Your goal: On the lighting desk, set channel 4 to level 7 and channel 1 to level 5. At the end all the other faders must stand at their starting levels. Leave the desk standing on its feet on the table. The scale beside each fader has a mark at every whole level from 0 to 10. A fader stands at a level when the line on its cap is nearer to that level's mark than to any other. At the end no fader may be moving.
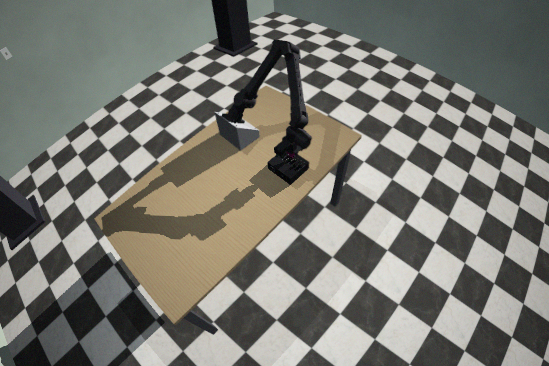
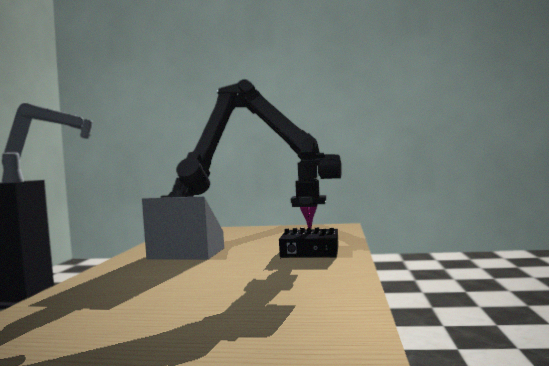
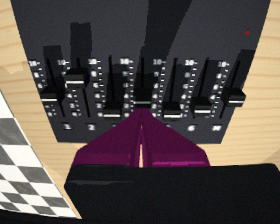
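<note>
Now: hand 1 cm to the left of the channel 4 fader cap. Round my hand: channel 1 fader cap 7 cm ahead, 2 cm to the right; channel 2 fader cap 4 cm ahead, 3 cm to the right; channel 3 fader cap 2 cm ahead.
</note>
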